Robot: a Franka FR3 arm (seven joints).
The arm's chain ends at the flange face. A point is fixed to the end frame.
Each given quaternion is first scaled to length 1.
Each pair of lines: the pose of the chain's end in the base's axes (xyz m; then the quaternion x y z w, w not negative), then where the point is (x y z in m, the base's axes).
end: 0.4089 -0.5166 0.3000 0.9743 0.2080 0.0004 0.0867
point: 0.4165 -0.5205 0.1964
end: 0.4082 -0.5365 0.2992 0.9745 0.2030 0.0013 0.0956
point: 0.4164 -0.5422 0.1957
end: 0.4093 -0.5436 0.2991 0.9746 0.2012 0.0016 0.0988
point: 0.4177 -0.5499 0.1957
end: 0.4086 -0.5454 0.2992 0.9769 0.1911 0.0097 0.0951
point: 0.4185 -0.5508 0.1958
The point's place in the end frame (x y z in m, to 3 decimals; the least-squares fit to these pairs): 0.009 -0.011 0.103
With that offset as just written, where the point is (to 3 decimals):
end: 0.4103 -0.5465 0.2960 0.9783 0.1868 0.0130 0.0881
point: 0.421 -0.550 0.193
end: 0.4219 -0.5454 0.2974 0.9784 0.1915 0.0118 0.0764
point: 0.432 -0.547 0.194
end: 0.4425 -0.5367 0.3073 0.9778 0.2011 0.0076 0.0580
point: 0.450 -0.534 0.204
